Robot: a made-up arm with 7 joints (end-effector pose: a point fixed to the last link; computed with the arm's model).
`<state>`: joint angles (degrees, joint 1 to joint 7).
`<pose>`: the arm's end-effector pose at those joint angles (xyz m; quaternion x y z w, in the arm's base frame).
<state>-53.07 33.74 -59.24 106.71 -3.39 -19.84 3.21</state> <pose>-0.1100 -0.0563 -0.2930 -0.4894 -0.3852 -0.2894 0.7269</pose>
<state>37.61 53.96 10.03 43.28 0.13 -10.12 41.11</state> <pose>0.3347 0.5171 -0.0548 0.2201 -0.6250 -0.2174 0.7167</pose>
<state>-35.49 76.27 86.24 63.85 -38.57 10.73 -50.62</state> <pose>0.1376 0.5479 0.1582 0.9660 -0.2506 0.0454 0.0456</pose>
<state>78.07 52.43 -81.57 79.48 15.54 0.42 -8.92</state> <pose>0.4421 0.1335 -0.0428 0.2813 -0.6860 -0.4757 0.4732</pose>
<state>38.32 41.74 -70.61 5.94 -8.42 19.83 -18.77</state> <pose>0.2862 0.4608 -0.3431 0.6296 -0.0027 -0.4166 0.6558</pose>
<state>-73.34 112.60 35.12 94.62 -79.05 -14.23 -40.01</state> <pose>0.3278 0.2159 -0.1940 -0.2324 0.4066 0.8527 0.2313</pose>
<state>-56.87 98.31 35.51 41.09 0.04 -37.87 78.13</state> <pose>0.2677 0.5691 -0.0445 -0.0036 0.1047 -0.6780 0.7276</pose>
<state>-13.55 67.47 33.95 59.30 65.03 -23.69 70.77</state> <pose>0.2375 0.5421 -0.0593 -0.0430 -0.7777 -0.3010 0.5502</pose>
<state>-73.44 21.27 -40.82 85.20 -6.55 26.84 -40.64</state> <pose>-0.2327 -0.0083 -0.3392 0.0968 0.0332 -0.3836 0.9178</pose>
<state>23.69 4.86 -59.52 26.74 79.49 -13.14 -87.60</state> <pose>0.2900 0.0197 -0.4660 0.4781 -0.1780 0.3761 0.7734</pose>
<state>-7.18 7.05 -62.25 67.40 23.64 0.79 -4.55</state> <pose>0.0975 -0.1271 -0.4064 -0.3119 -0.3423 -0.2673 0.8450</pose>
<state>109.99 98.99 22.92 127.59 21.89 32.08 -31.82</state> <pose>-0.1866 0.1084 0.1987 -0.5524 0.6573 -0.3042 0.4126</pose>
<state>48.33 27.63 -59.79 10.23 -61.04 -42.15 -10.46</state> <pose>0.4127 0.3225 -0.3262 0.2024 -0.3311 -0.8280 0.4047</pose>
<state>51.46 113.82 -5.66 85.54 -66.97 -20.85 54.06</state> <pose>0.1560 0.3532 0.3110 0.7349 0.2518 -0.4556 0.4347</pose>
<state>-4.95 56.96 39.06 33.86 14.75 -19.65 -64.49</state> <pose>0.1325 0.6023 -0.1905 0.7750 -0.3858 0.4101 0.2871</pose>
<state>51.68 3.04 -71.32 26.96 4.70 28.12 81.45</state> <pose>0.4549 -0.0118 -0.2960 -0.3077 0.0687 -0.5894 0.7437</pose>
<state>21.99 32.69 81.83 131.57 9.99 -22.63 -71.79</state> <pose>-0.0177 0.3208 0.1412 -0.3720 0.5893 -0.5148 0.4994</pose>
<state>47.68 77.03 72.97 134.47 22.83 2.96 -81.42</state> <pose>-0.1226 0.1470 0.2086 -0.1851 0.6157 -0.4411 0.6262</pose>
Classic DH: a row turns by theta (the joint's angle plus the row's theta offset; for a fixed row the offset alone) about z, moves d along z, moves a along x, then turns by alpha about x. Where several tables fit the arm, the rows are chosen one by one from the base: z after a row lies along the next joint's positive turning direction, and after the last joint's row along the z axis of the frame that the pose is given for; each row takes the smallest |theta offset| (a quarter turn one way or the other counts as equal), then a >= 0, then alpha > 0; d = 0 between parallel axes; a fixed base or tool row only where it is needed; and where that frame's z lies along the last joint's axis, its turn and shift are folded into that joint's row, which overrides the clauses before.
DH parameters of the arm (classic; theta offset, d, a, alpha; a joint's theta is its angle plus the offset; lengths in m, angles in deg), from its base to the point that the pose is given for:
base (fixed): 0 0 0 90
joint 1: 90 -0.1071 0 90
joint 2: 90 0 0 90
joint 3: 90 -0.2274 0 90
joint 4: 0 0 0 -90
joint 5: 0 -0.3432 0 -90
joint 6: -90 0 0 90
joint 7: 90 0 0 90
tool (fixed): -90 0 0 0

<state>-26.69 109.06 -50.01 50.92 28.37 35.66 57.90</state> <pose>0.1314 0.5932 -0.1198 0.1993 0.4489 -0.1224 0.8624</pose>
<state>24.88 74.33 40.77 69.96 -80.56 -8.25 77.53</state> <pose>0.1754 0.4962 0.2021 0.5332 0.0538 -0.2939 0.7915</pose>
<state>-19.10 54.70 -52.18 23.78 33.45 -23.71 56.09</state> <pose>-0.0514 0.4858 -0.4077 -0.2376 0.0605 -0.3222 0.9144</pose>
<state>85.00 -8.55 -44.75 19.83 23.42 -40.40 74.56</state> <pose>0.5371 -0.0558 0.0360 -0.2546 -0.5997 -0.7359 0.1845</pose>
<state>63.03 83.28 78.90 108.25 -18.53 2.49 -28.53</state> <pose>-0.2421 0.2636 0.1936 -0.6365 0.4080 -0.4286 0.4946</pose>
